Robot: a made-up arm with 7 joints.
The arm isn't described. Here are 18 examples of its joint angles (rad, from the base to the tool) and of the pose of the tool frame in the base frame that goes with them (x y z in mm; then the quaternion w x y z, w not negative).
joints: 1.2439 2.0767 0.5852 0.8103 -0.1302 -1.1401 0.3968
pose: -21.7 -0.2 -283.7 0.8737 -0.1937 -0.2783 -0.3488
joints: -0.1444 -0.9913 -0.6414 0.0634 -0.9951 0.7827 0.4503
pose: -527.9 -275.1 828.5 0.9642 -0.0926 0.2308 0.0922
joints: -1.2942 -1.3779 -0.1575 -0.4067 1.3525 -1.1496 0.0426
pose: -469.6 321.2 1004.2 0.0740 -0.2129 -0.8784 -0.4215
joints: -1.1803 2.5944 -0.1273 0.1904 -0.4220 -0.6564 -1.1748
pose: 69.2 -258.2 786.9 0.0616 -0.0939 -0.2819 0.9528
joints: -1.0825 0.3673 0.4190 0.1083 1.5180 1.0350 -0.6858
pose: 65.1 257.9 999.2 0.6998 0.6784 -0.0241 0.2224
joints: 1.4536 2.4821 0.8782 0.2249 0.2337 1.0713 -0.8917
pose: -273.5 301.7 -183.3 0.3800 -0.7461 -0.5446 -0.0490
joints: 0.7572 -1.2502 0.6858 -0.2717 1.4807 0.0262 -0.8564
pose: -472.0 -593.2 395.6 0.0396 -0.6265 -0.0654 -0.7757
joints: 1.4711 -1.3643 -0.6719 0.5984 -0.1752 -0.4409 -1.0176
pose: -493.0 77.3 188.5 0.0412 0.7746 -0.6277 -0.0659
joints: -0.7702 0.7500 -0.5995 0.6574 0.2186 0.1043 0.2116
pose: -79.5 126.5 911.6 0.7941 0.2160 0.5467 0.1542
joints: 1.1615 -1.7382 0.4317 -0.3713 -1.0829 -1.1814 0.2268
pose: -690.7 -459.1 79.6 0.5113 0.6841 0.3023 0.4233
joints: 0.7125 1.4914 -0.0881 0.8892 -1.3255 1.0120 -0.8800
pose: 31.1 -490.8 236.6 0.8179 0.2154 0.2862 0.4503
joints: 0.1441 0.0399 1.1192 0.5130 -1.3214 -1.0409 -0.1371
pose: 128.8 -658.0 815.8 0.5873 0.1927 0.7226 0.3096
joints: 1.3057 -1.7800 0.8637 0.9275 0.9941 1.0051 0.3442
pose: -444.1 -321.4 -106.8 0.3159 -0.4844 -0.6937 0.4293
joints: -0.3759 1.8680 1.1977 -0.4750 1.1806 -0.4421 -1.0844
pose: 63.5 -497.3 208.6 0.5786 -0.4874 -0.3767 0.5345
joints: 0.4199 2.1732 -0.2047 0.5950 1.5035 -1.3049 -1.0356
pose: 48.3 -362.9 241.6 0.6111 -0.6853 -0.3087 0.2481
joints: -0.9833 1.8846 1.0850 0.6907 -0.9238 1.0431 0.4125
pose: 14.3 -550.3 831.5 0.3826 0.1033 0.8307 0.3910
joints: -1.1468 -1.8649 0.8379 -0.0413 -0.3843 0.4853 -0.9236
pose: -584.7 169.8 1138.6 0.4023 -0.5636 0.0404 0.7204
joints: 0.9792 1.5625 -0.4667 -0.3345 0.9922 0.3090 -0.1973
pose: 136.3 -124.4 86.4 0.1363 -0.9050 -0.3748 0.1482
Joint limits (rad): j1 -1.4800..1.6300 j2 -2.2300..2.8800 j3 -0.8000..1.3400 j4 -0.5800..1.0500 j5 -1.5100..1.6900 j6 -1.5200..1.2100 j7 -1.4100..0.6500
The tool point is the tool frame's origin. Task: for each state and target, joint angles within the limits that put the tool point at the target. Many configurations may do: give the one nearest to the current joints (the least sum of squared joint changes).
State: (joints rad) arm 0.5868 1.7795 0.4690 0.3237 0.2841 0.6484 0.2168
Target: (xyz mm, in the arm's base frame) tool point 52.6 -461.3 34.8
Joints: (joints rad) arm 0.3294 1.7020 0.7590 0.5388 -0.0841 0.5711 0.1657
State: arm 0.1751 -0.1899 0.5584 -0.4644 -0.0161 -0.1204 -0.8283
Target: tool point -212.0 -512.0 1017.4
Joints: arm 0.0673 -0.6870 0.6006 -0.3448 -0.1071 -0.3280 -0.8593
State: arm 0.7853 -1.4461 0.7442 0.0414 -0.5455 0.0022 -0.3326
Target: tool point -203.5 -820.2 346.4
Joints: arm 0.8839 -0.8915 1.1721 0.1852 -0.6271 0.0120 -0.3250
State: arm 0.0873 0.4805 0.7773 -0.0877 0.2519 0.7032 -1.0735
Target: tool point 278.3 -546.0 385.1
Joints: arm 0.4171 0.4407 1.0900 0.0391 -0.0855 0.3690 -0.9034
